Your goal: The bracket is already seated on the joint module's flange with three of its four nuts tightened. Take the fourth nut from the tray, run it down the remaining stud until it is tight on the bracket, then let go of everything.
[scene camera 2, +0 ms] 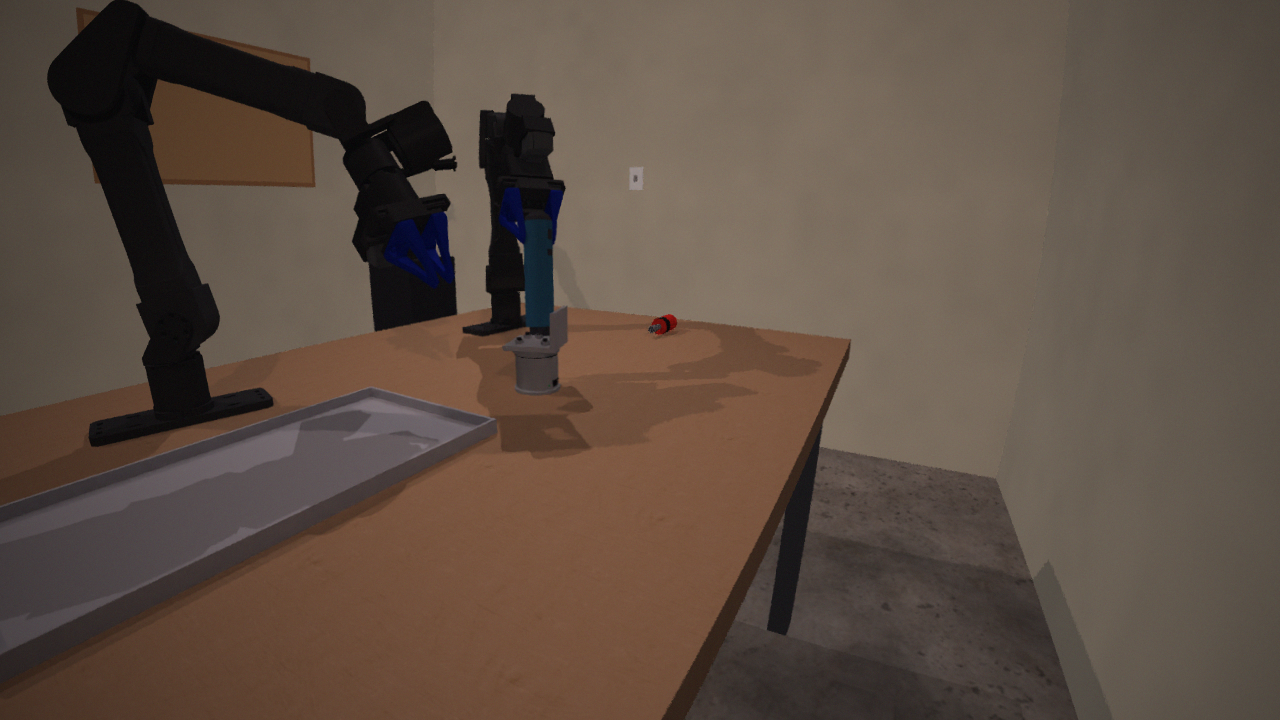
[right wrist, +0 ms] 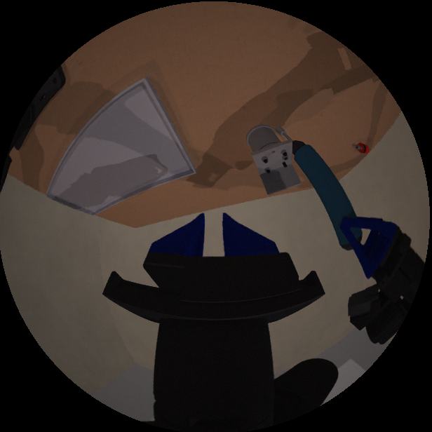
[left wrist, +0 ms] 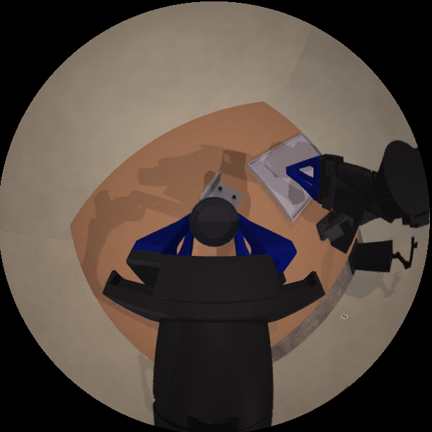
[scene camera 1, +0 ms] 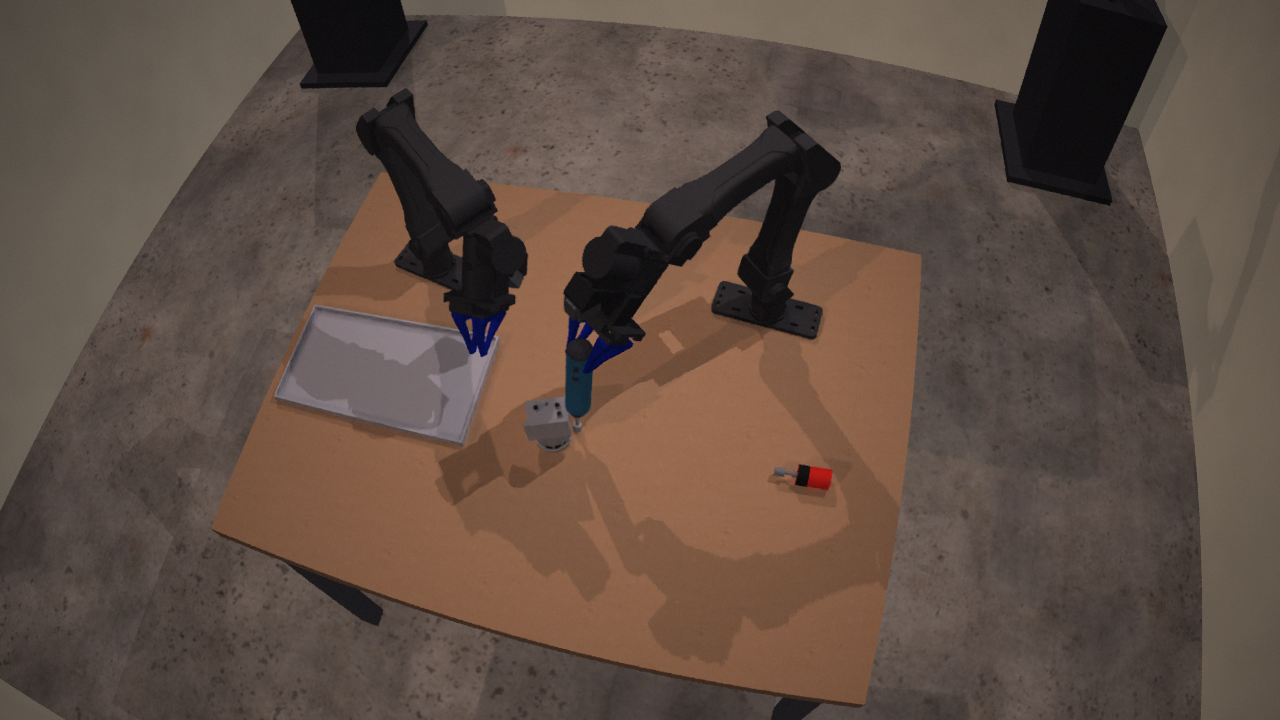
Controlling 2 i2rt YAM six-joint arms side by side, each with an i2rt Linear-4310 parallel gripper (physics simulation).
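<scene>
The grey bracket sits on the joint module. Small dark studs or nuts show on its plate; I cannot tell which is which. My left gripper is shut on the top of a teal driver, nearly upright, its thin tip low beside the bracket's edge. My right gripper is shut and empty, above the tray's right end in scene camera 1. No nut is visible in the tray.
A red and black tool with a grey shaft lies on the table at the right in scene camera 1. The right arm stands behind the tray, and the left arm reaches in from the back right.
</scene>
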